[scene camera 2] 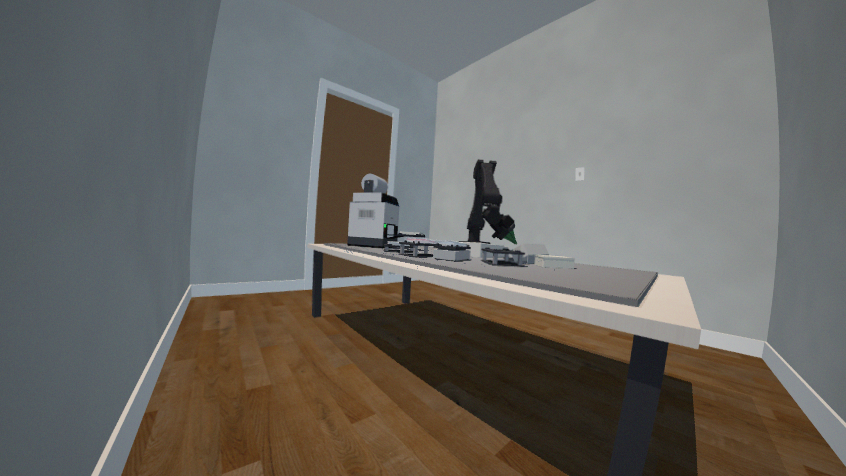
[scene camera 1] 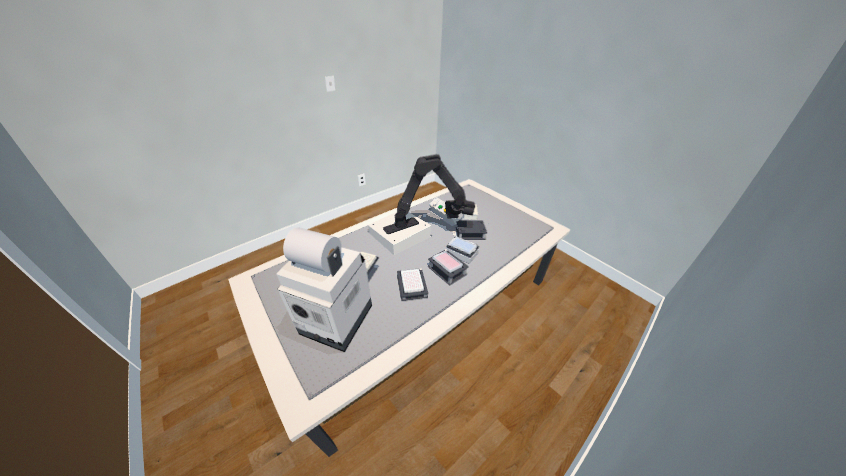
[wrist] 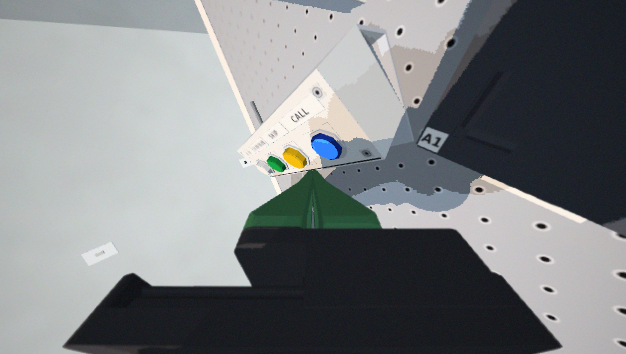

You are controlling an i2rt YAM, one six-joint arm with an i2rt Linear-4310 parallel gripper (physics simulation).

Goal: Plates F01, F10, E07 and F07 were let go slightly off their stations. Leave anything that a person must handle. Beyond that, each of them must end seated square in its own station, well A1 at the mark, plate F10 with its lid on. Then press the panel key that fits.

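Note:
My gripper [wrist: 312,176] [scene camera 2: 512,239] is shut and empty, its green fingertips together near the lower edge of the key panel [wrist: 353,80] [scene camera 1: 436,204]. The panel has a blue key [wrist: 326,146], a yellow key [wrist: 295,157], a green key [wrist: 276,164] and a pale key; "CALL" is readable on it. A white plate [scene camera 1: 412,280], a pink plate [scene camera 1: 447,261] and a blue-topped plate [scene camera 1: 462,245] sit on stations along the table. A black station [scene camera 1: 472,229] is near the gripper; a dark surface with an "A1" tag [wrist: 432,139] shows in the wrist view. Plate names are unreadable.
A tall white machine [scene camera 1: 322,290] [scene camera 2: 367,222] with a roll on top stands at the other end of the table. The arm's white base [scene camera 1: 402,238] is behind the plates. A low pale box [scene camera 2: 554,261] stands beyond the black station.

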